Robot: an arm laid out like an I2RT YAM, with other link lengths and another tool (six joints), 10 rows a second.
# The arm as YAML. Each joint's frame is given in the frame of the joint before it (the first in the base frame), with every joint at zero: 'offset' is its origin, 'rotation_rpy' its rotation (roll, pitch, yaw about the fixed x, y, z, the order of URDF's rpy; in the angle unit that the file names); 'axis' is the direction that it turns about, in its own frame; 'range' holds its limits. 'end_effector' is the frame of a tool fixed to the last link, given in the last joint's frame.
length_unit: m
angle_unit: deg
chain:
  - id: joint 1
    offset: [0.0, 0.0, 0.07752]
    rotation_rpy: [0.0, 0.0, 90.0]
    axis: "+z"
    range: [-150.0, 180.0]
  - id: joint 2
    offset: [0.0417, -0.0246, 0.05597]
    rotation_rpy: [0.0, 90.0, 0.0]
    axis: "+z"
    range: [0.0, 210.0]
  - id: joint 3
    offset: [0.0, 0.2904, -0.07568]
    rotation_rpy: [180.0, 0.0, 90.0]
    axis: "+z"
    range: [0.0, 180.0]
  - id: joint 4
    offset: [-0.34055, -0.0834, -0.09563]
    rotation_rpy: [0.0, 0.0, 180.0]
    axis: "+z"
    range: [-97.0, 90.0]
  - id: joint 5
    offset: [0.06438, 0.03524, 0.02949]
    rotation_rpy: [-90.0, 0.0, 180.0]
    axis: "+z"
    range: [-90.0, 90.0]
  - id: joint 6
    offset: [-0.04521, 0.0, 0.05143]
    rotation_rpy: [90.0, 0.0, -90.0]
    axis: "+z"
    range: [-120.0, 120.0]
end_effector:
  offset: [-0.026, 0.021, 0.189]
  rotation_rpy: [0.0, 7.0, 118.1]
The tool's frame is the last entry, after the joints.
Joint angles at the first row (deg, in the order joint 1, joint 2, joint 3, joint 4, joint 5, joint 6):
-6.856 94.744 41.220 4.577 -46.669 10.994
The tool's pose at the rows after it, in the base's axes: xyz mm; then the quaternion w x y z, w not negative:
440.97 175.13 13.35 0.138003 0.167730 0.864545 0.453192
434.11 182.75 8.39 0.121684 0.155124 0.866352 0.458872
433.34 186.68 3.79 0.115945 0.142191 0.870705 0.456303
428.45 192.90 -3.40 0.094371 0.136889 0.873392 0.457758
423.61 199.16 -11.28 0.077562 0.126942 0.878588 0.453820
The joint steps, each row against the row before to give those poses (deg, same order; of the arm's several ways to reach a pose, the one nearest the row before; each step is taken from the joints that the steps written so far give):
0.439 1.141 0.176 -2.108 -0.439 -2.727
0.527 1.495 0.702 -1.319 -1.406 -1.583
0.528 1.405 1.140 -1.060 -0.177 -1.845
0.614 2.107 1.491 -2.282 -0.703 -1.316
0.879 1.847 1.407 -2.199 -0.001 -1.845

